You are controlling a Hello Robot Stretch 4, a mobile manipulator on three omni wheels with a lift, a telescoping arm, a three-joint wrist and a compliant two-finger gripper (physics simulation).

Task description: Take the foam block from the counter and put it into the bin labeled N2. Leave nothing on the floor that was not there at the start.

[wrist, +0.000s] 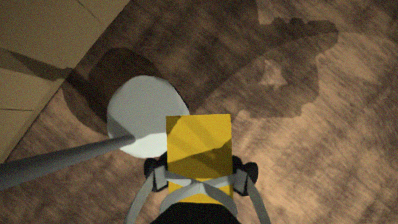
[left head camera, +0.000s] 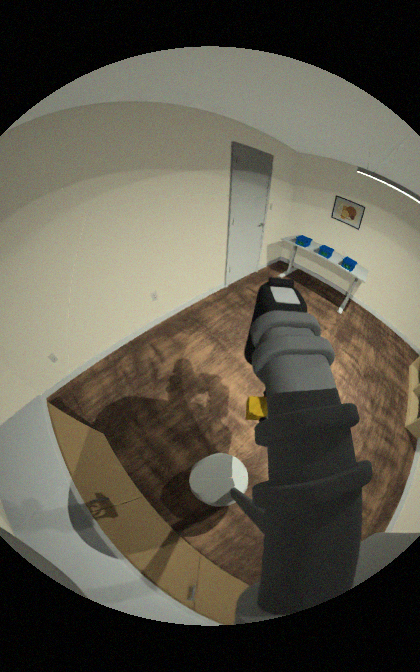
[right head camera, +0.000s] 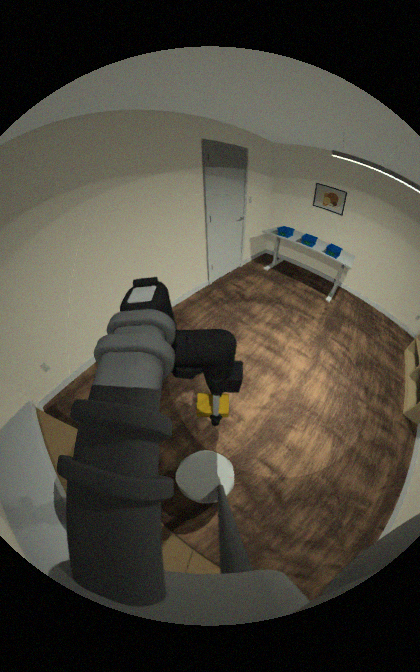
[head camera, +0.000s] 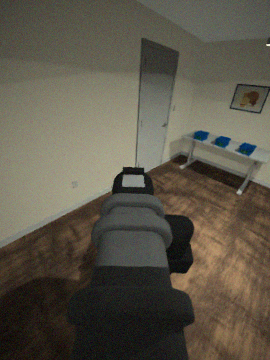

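Seen in the pictures: gripper, between the fingertips: [wrist: 201, 166]; robot's base, origin of its link: [wrist: 153, 117].
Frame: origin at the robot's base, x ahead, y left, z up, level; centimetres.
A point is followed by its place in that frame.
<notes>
The yellow foam block [left head camera: 256, 408] [right head camera: 204, 406] [wrist: 200, 145] {y -5.8, x 27.4, z 103.4 cm} is between the two fingertips of my gripper [right head camera: 215, 419] [wrist: 201, 166] {y -8.7, x 27.1, z 98.9 cm}. The gripper is shut on it and holds it in the air above the brown floor. In the left head view the arm hides part of the block and most of the gripper. Three blue bins, a left one [head camera: 201, 135] {y -128.5, x 277.8, z 79.6 cm} [left head camera: 303, 241] [right head camera: 285, 231], a middle one [head camera: 222, 141] {y -155.5, x 249.1, z 79.7 cm} [left head camera: 326, 251] [right head camera: 309, 240] and a right one [head camera: 247, 149] {y -183.5, x 219.4, z 79.0 cm} [left head camera: 349, 263] [right head camera: 333, 250], stand in a row on the far table. Their labels are too small to read.
The white table [head camera: 227, 147] {y -169.4, x 249.8, z 69.3 cm} [left head camera: 312, 249] [right head camera: 297, 239] stands at the far wall, right of a grey door [head camera: 156, 105] {y -37.5, x 278.5, z 125.7 cm}. The counter [left head camera: 30, 465] [right head camera: 22, 450] is at the lower left. A round white disc [left head camera: 210, 480] [right head camera: 197, 475] [wrist: 142, 107] {y 4.8, x -0.5, z 18.7 cm} is low by the robot. A wooden shelf [left head camera: 413, 425] [right head camera: 411, 412] is at the right edge.
</notes>
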